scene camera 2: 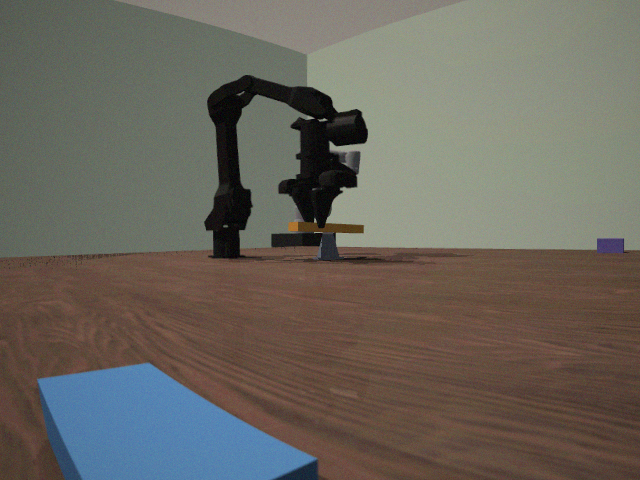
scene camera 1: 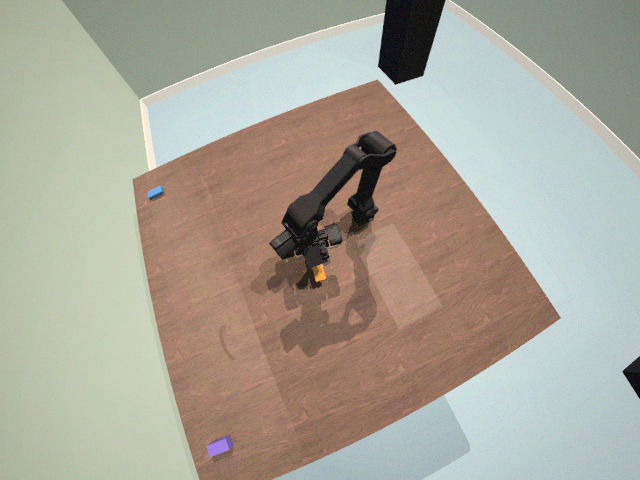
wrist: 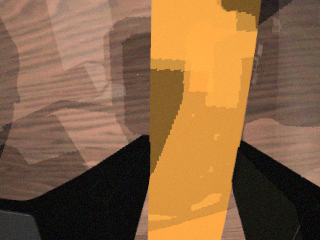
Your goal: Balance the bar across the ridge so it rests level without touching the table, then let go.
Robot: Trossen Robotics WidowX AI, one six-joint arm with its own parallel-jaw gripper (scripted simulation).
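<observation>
My gripper [scene camera 2: 315, 228] appears in scene camera 1 [scene camera 1: 312, 249] and in the wrist view [wrist: 191, 147] as well. Also visible: a blue block [scene camera 2: 134, 415], which is out of frame in the wrist view, and an orange bar [wrist: 201, 67].
</observation>
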